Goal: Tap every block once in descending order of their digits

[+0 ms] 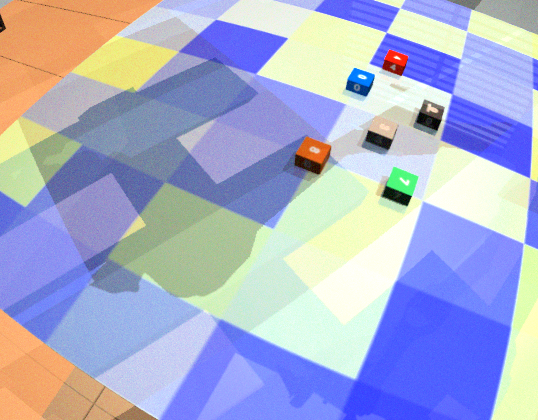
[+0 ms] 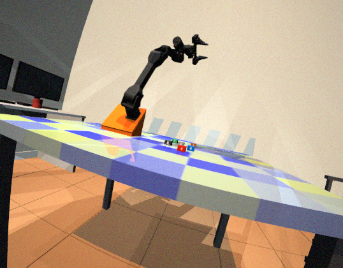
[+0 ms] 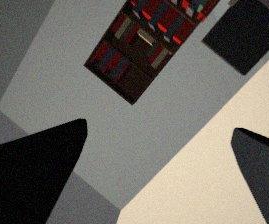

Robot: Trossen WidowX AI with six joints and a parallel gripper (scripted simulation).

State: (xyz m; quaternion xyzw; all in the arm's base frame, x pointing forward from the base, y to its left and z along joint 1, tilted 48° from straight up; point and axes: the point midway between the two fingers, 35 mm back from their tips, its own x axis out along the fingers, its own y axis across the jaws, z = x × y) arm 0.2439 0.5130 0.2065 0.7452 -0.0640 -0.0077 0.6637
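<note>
The dark block lies 600 mm below my gripper tip, 210 mm to the right of it and 80 mm behind it. From my gripper tip the other things lie so: blue 0 block 600 mm below, 220 mm to the right, 30 mm ahead; then green 7 block 600 mm below, 80 mm behind, 60 mm to the right; then orange 8 block 600 mm below, 50 mm to the right, 30 mm ahead.
</note>
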